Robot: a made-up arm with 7 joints.
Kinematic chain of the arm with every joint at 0, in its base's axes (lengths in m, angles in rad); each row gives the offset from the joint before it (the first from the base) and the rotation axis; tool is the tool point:
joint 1: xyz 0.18 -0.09 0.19 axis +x
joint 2: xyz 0 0.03 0.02 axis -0.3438 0.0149 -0.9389
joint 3: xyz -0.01 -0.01 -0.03 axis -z
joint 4: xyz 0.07 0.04 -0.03 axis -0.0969 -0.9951 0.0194
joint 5: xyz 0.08 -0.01 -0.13 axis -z
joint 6: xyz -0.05 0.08 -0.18 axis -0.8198 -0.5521 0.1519
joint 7: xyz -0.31 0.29 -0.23 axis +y
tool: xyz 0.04 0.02 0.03
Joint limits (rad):
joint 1: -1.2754..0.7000
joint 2: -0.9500..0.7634
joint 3: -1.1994..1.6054
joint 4: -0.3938..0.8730
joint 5: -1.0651..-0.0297
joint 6: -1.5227..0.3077
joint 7: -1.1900..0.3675
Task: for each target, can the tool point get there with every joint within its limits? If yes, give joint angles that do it. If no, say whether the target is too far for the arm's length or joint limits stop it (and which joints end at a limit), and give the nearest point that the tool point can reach.
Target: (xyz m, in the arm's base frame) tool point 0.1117 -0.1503 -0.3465
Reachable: yes | joints -1.0428 0.2277 -0.0155 0.3168 -0.1565 -0.8127 0.2290
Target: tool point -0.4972 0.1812 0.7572
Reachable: no: joint limits stop it (at a limit: joint 1, joint 2, joint 4, joint 5, joint 7) | nearest point -0.2482 0.1985 0.4623 | short by 0.386 m
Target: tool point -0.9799 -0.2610 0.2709
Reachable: no: too far | nearest point -0.4236 -0.3291 0.1836 | short by 0.567 m
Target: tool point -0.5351 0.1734 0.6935
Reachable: no: joint limits stop it (at a limit: joint 1, joint 2, joint 4, joint 5, joint 7) | nearest point -0.2794 0.1916 0.4333 | short by 0.365 m
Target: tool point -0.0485 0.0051 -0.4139
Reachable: yes | joints -0.5753 -0.6454 1.1930 0.1285 -0.6699 -0.1195 -0.6493
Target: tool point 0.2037 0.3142 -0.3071
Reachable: yes | joints -0.3430 -0.0105 1.0881 -0.2678 -0.4023 -0.1452 -1.0322
